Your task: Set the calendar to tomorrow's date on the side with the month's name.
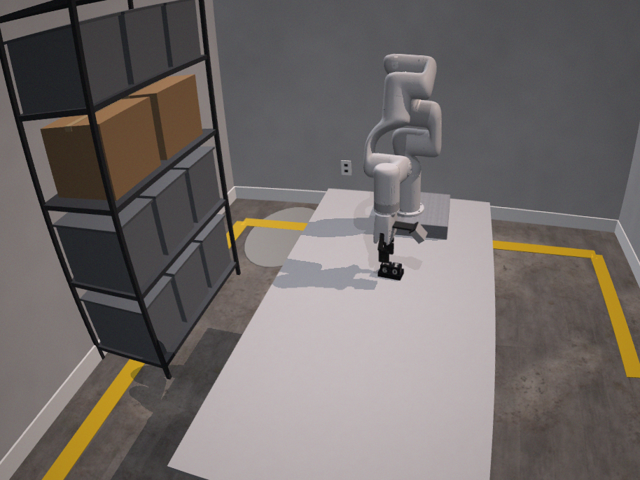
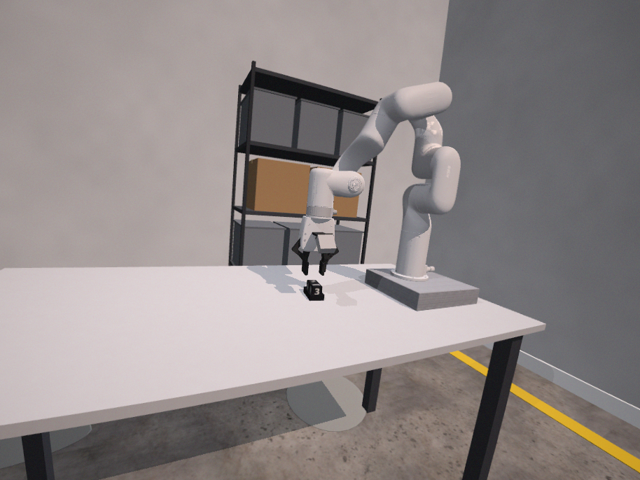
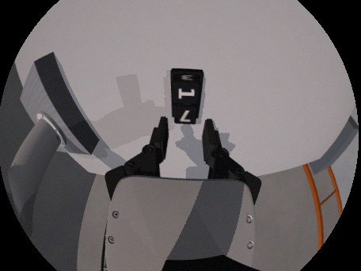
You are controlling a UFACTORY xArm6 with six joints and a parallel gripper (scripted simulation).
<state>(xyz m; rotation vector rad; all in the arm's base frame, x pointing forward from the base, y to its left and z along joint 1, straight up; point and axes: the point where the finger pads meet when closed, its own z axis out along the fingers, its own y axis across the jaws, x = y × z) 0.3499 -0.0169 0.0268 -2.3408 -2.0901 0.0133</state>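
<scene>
Now: the black cube 6 cm below my hand.
</scene>
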